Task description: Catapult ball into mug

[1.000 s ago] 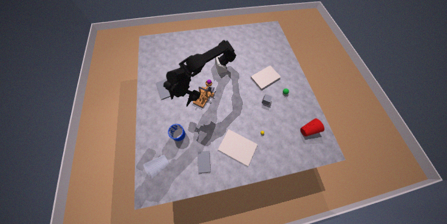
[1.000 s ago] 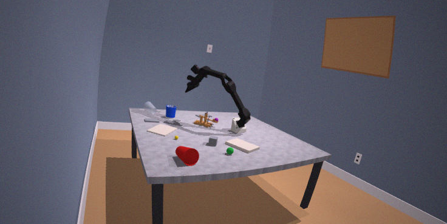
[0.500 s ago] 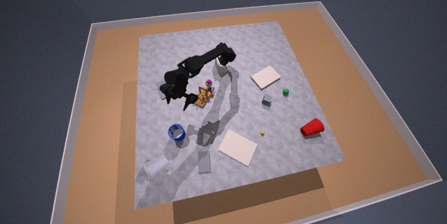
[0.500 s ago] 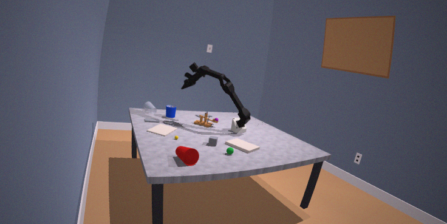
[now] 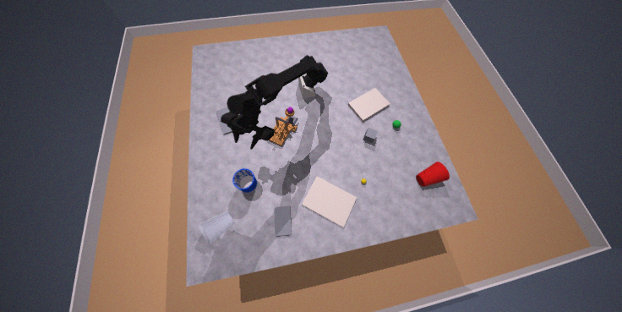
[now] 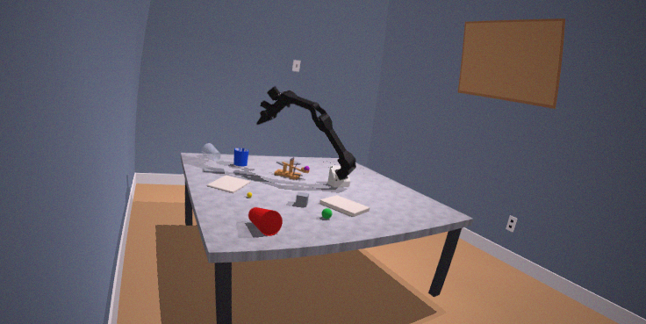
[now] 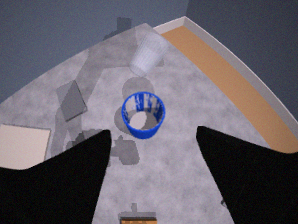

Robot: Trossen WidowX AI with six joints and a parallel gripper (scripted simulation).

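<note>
The purple ball is 21 cm behind my gripper tip, 24 cm to the left of it and 21 cm below it. Also, from my gripper tip: blue mug (7 cm ahead, 6 cm to the right, 24 cm below); then wooden catapult (16 cm behind, 21 cm to the left, 22 cm below); then yellow ball (24 cm ahead, 46 cm to the left, 26 cm below).
</note>
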